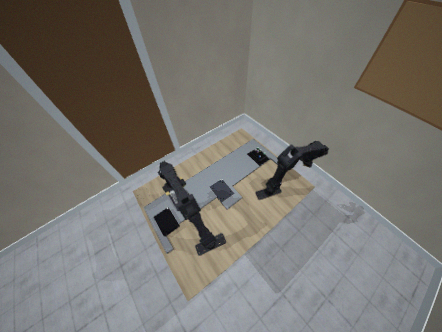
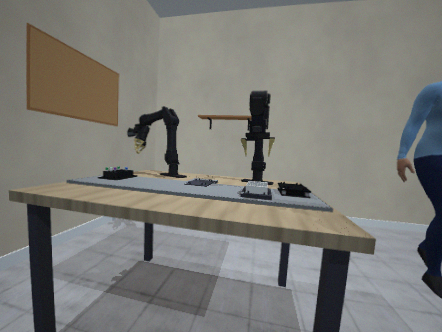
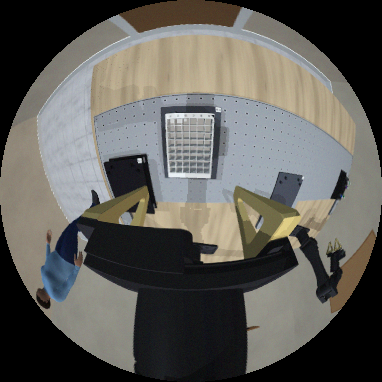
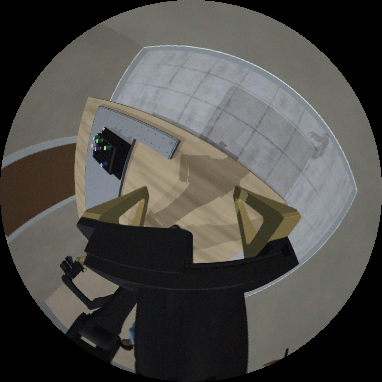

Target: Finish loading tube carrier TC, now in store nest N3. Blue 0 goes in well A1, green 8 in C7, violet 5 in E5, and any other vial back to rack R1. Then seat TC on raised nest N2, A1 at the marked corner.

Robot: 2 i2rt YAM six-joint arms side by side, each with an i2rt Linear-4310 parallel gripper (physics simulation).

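Places are measured from the left arm's base along level axes (x ahead, y left, z up), in centimetres.
Pixels of known places: left gripper, between the fingertips: [image 2: 257, 156] [image 3: 190, 190]; right gripper, between the fingertips: [image 1: 298, 162] [image 2: 136, 151] [image 3: 332, 239] [image 4: 190, 190]; left arm's base, origin of its link: [image 1: 210, 244] [image 3: 192, 246]; right arm's base, origin of its link: [image 1: 268, 192] [image 2: 173, 175] [image 3: 299, 230].
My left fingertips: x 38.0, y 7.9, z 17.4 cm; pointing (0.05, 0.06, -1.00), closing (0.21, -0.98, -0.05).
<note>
Ahead of a thing's pixels: the offset from my left fingertips to its top centre. "spot": to the spot under its first point. Level surfaces: height alone.
White-gridded tube carrier TC @(dx +1.9, dy +1.3, dz -11.5 cm) [image 3: 190, 175] [image 2: 256, 185] sits in a dark nest @(spot: dx +9.0, dy +2.7, dz -14.6 cm) [image 3: 190, 109]; no vials can be made out in its wells. My left gripper [image 3: 190, 190] [image 2: 258, 150] is open, high above the table on the carrier's near side. My right gripper [image 4: 190, 190] [image 2: 139, 149] is open and empty, high at the table's other end. A black rack @(dx +11.0, dy -74.3, dz -12.4 cm) [image 4: 120, 171] [image 2: 117, 174] [image 1: 258, 156] holds several vials, including a blue-capped vial @(dx +7.3, dy -73.0, dz -10.5 cm) [image 4: 104, 164], a violet-capped vial @(dx +13.1, dy -74.6, dz -10.5 cm) [image 4: 97, 148] and a green-capped vial @(dx +8.3, dy -78.3, dz -10.5 cm) [image 4: 107, 148]. Cap numbers and nest labels are unreadable.
A black raised block @(dx -11.9, dy +15.1, dz -12.0 cm) [image 3: 127, 180] [image 2: 294, 188] [image 1: 166, 221] with pegs stands beside the carrier's nest. A slate nest @(dx -5.2, dy -30.9, dz -14.7 cm) [image 3: 289, 187] [image 2: 201, 182] [image 1: 221, 190] lies between carrier and rack. All stand on a grey perforated board @(dz -16.1 cm) [image 3: 250, 150]. A person [image 2: 425, 165] [image 3: 62, 270] is near the table.
</note>
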